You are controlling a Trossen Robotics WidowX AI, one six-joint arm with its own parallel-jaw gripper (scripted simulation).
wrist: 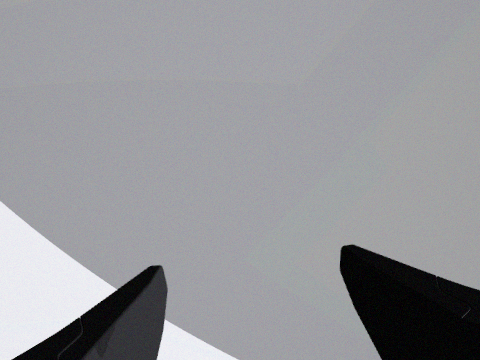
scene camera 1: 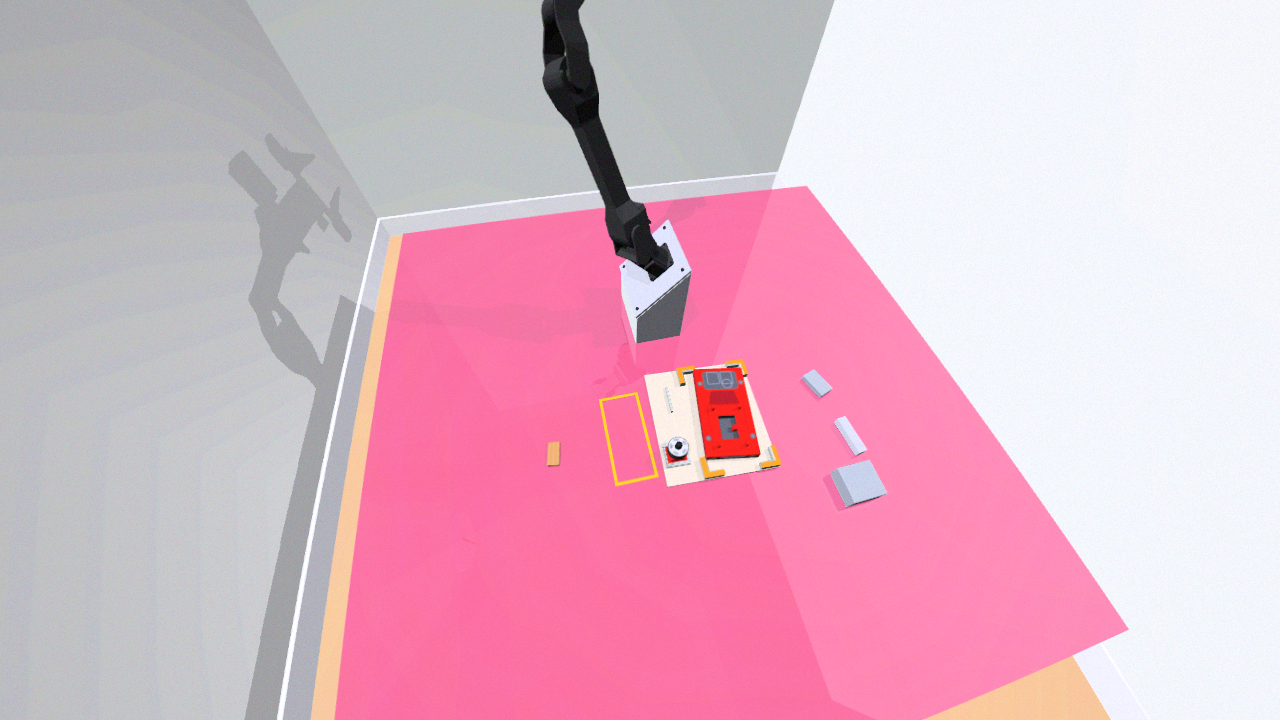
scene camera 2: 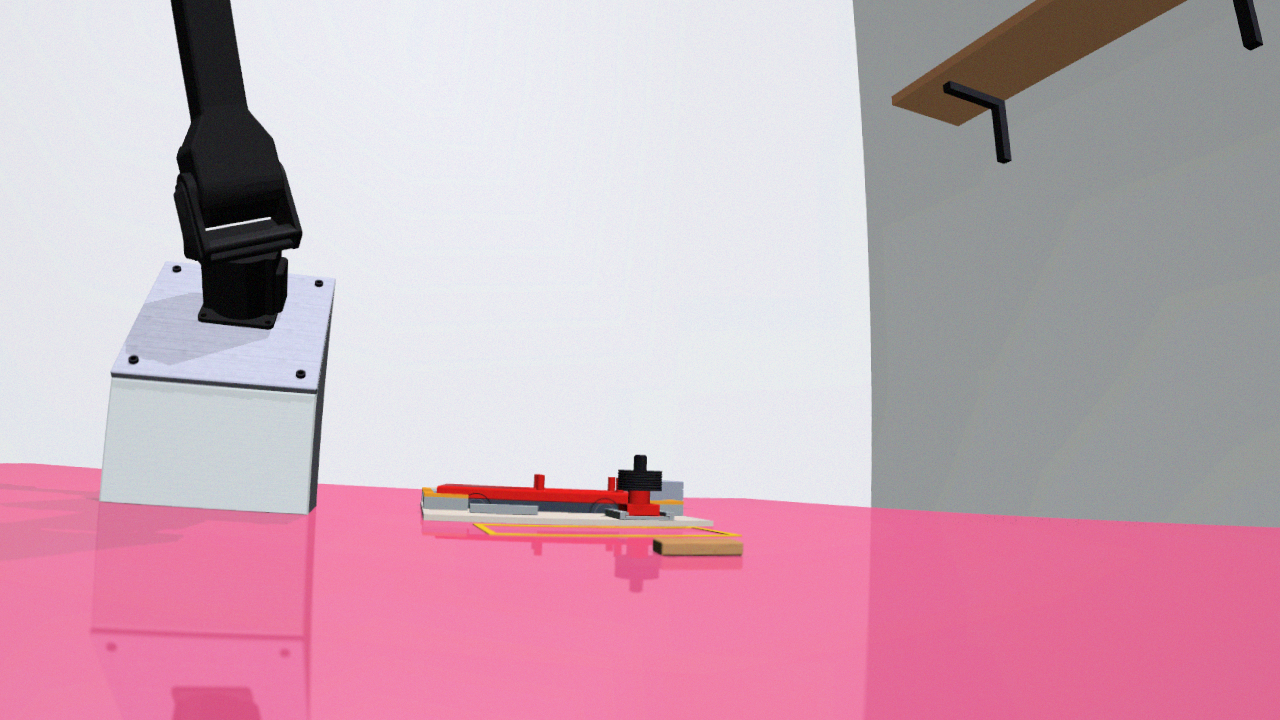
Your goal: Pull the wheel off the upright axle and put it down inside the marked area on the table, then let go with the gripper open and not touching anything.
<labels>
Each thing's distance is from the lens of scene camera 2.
red plate (scene camera 2: pixel 547 499): 0.71 m
dark wheel (scene camera 2: pixel 633 480): 0.65 m
small wooden block (scene camera 2: pixel 665 546): 0.41 m
The marked spots on the red plate and the small wooden block are 0.31 m apart.
</labels>
